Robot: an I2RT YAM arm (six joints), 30 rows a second.
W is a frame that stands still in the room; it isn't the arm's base.
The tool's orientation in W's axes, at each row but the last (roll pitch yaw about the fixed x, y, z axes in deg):
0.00 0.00 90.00
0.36 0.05 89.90
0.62 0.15 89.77
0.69 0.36 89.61
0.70 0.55 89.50
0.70 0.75 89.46
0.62 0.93 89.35
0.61 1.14 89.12
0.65 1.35 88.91
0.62 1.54 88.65
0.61 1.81 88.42
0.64 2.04 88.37
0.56 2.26 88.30
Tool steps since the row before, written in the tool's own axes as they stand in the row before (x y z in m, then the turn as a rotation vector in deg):
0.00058 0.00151 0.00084 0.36 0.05 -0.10
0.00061 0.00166 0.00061 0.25 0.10 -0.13
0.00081 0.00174 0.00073 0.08 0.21 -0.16
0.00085 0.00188 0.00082 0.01 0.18 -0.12
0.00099 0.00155 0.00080 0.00 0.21 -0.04
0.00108 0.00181 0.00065 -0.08 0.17 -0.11
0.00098 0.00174 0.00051 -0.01 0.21 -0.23
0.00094 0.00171 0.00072 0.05 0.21 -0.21
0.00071 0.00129 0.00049 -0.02 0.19 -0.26
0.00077 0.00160 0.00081 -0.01 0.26 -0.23
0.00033 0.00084 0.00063 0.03 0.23 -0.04
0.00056 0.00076 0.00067 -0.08 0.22 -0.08
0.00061 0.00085 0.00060 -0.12 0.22 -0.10
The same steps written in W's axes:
-0.00151 0.00058 0.00084 -0.05 0.36 -0.10
-0.00166 0.00061 0.00062 -0.10 0.25 -0.13
-0.00173 0.00082 0.00075 -0.21 0.08 -0.16
-0.00186 0.00087 0.00084 -0.18 0.01 -0.12
-0.00153 0.00101 0.00081 -0.21 0.00 -0.04
-0.00179 0.00111 0.00066 -0.17 -0.08 -0.11
-0.00172 0.00101 0.00051 -0.21 -0.01 -0.23
-0.00169 0.00098 0.00072 -0.21 0.05 -0.21
-0.00127 0.00075 0.00049 -0.19 -0.02 -0.26
-0.00157 0.00083 0.00081 -0.26 -0.01 -0.23
-0.00082 0.00037 0.00063 -0.23 0.04 -0.04
-0.00074 0.00060 0.00066 -0.22 -0.08 -0.07
-0.00082 0.00066 0.00058 -0.22 -0.12 -0.09

